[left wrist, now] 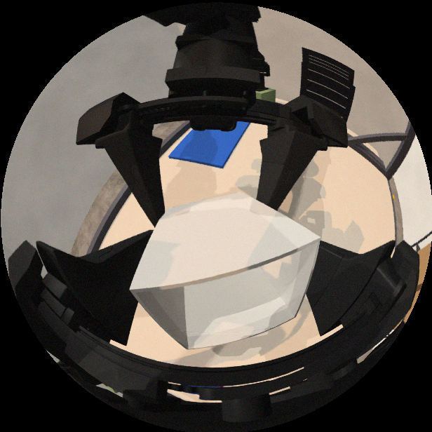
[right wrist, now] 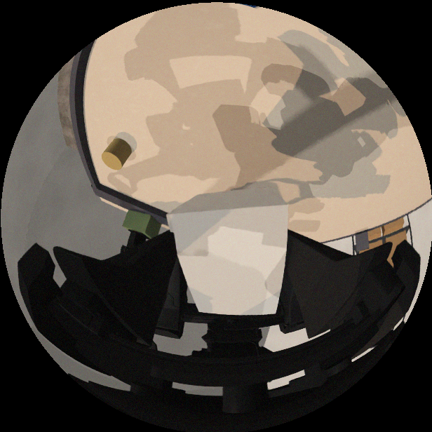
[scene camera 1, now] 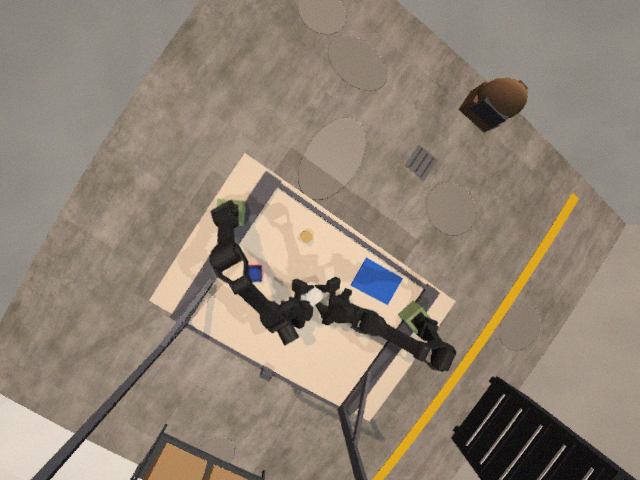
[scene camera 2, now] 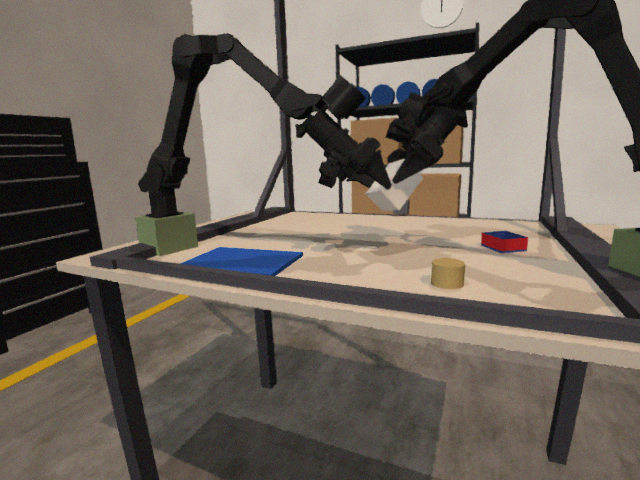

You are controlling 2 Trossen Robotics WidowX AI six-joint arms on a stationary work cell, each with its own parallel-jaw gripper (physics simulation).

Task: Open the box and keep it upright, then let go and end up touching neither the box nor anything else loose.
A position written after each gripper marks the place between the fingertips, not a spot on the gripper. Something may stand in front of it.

Observation:
In view: the left gripper (scene camera 2: pixel 387 185), the right gripper (scene camera 2: pixel 384 189), a blue mat (scene camera 2: pixel 267 262), a short brass cylinder (scene camera 2: pixel 447 273) and a white box (scene camera 2: pixel 393 198).
The blue mat shows as well in the left wrist view (left wrist: pixel 212 147) and in scene camera 1 (scene camera 1: pixel 374 280). The white box shows as well in the left wrist view (left wrist: pixel 214 271) and in the right wrist view (right wrist: pixel 231 245). The left gripper is seen too in the left wrist view (left wrist: pixel 223 237), in the right wrist view (right wrist: pixel 242 253) and in scene camera 1 (scene camera 1: pixel 312 296). The left wrist view misses the short brass cylinder, which is hidden by the left gripper.

